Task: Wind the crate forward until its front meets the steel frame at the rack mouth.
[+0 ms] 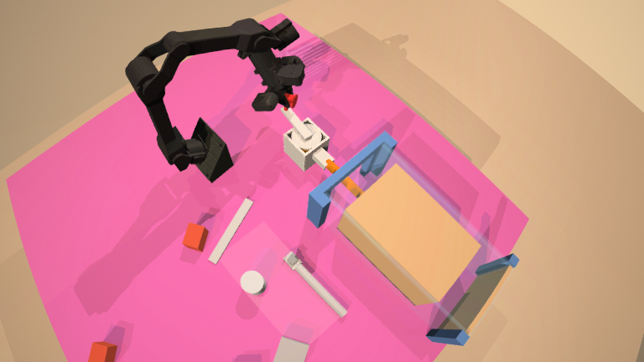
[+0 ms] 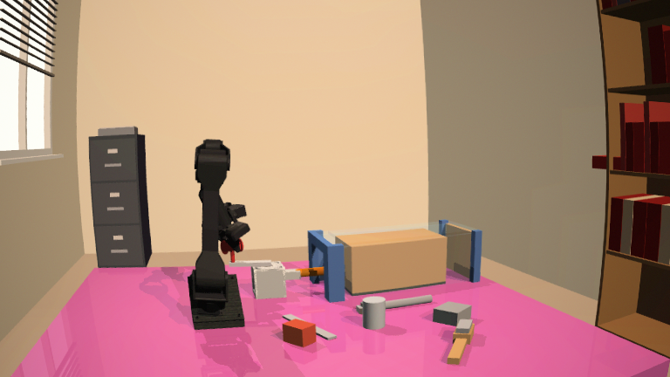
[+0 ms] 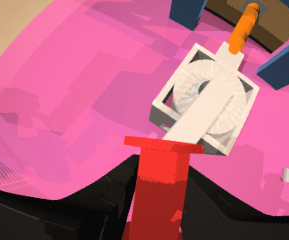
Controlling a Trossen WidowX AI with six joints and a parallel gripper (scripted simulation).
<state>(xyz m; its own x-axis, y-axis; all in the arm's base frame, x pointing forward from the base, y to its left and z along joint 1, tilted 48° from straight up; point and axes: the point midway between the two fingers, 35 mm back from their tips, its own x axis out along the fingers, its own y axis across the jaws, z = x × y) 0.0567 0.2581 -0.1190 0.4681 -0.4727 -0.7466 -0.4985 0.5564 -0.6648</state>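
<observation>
Now: the winch handle 3 cm below my gripper tip, 2 cm ahead of it and 1 cm to the right of it. From my gripper tip the other things lie so: blue steel frame: 25 cm ahead, 3 cm below, 1 cm to the right; winch: 10 cm below, 7 cm ahead, 2 cm to the right; red knob: 1 cm to the right, 1 cm behind.
</observation>
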